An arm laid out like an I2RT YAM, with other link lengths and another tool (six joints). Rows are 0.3 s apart.
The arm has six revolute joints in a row. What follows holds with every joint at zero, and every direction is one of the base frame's.
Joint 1 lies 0.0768 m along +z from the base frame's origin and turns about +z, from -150.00 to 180.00 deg.
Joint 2 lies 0.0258 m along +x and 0.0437 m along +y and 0.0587 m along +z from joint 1 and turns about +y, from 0.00 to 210.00 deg.
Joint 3 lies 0.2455 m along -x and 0.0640 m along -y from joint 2 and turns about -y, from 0.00 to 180.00 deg.
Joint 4 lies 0.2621 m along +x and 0.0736 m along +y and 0.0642 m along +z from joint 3 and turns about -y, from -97.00 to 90.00 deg.
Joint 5 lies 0.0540 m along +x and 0.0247 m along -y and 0.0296 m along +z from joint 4 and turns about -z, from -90.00 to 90.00 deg.
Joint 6 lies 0.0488 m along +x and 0.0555 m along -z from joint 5 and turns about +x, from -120.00 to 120.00 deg.
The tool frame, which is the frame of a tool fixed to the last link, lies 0.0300 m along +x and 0.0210 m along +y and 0.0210 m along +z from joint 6; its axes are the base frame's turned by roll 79.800, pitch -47.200 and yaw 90.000 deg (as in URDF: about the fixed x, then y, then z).
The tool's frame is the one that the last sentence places.
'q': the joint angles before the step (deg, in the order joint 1, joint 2, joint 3, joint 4, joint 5, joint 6). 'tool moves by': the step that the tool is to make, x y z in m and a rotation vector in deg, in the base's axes. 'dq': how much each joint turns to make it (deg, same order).
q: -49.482, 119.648, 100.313, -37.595, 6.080, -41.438
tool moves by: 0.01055, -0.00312, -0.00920, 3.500, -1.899, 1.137
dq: 0.098, 3.591, 3.289, -1.205, -3.698, 1.113
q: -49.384, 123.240, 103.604, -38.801, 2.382, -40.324
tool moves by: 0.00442, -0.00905, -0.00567, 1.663, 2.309, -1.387
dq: -0.091, 4.191, 5.747, -4.362, 1.232, 0.784
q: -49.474, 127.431, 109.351, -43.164, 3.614, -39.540
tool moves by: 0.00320, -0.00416, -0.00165, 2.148, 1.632, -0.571
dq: -0.008, 3.191, 5.073, -4.611, 0.121, 0.572
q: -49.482, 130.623, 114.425, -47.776, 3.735, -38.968
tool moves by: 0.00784, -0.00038, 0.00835, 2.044, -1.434, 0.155
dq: 0.326, 2.144, 5.070, -3.598, -2.107, 1.204
